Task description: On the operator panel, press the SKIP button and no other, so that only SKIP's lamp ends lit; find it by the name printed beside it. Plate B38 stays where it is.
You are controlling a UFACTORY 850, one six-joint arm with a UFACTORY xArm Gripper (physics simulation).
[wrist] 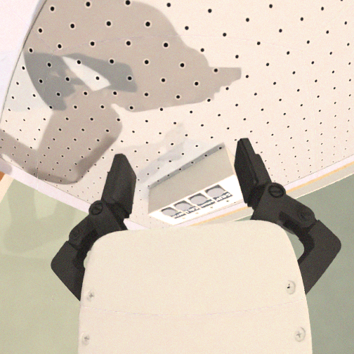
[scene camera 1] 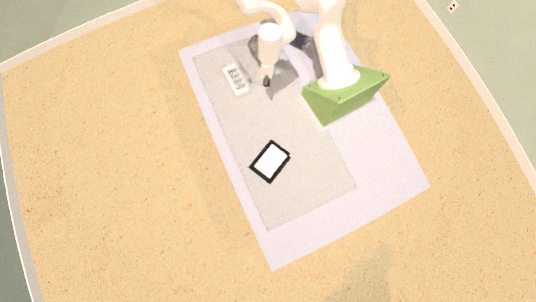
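The white operator panel (scene camera 1: 235, 80) (wrist: 192, 181) has four grey round buttons in a row with dark name labels beside them. In the wrist view the labels are small and upside down; the one by the rightmost button (wrist: 216, 191) seems to read SKIP. The lamps are too small to tell if any is lit. My gripper (scene camera 1: 266, 81) (wrist: 181, 157) is open and empty, above the board to the right of the panel in the scene view, apart from it. A white rectangle with a black border (scene camera 1: 270, 161) lies flat farther down the board; no B38 mark is legible.
The perforated grey board (scene camera 1: 300, 175) lies on a pale lilac sheet (scene camera 1: 390, 170) on the speckled tan surface (scene camera 1: 110, 175). The green arm base (scene camera 1: 327, 107) stands right of the board. The arm's shadow falls across the board near the gripper.
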